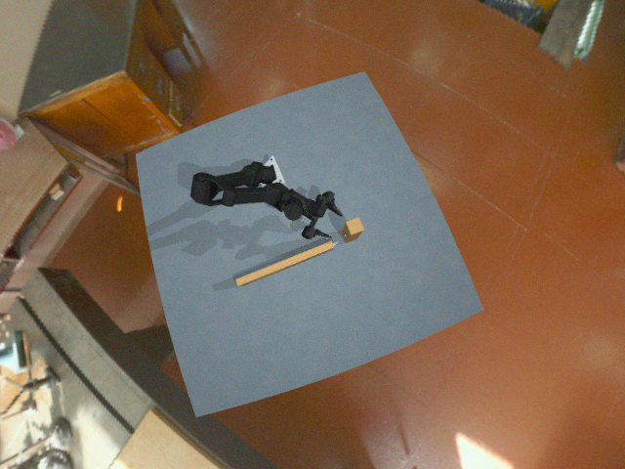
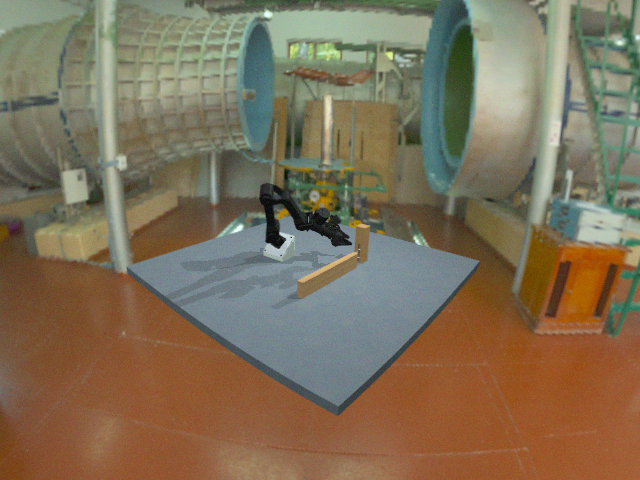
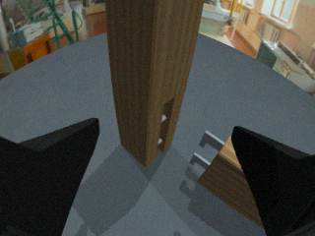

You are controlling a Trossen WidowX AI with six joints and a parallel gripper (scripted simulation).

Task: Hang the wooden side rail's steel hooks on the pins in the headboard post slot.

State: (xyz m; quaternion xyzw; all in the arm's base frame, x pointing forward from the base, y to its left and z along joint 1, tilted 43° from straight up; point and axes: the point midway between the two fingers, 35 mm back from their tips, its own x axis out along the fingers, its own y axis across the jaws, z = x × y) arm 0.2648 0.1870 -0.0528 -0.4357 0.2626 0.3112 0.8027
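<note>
Right now my gripper tip is 50 mm to the right of the wooden headboard post, 30 mm short of it and 30 mm above it.
</note>
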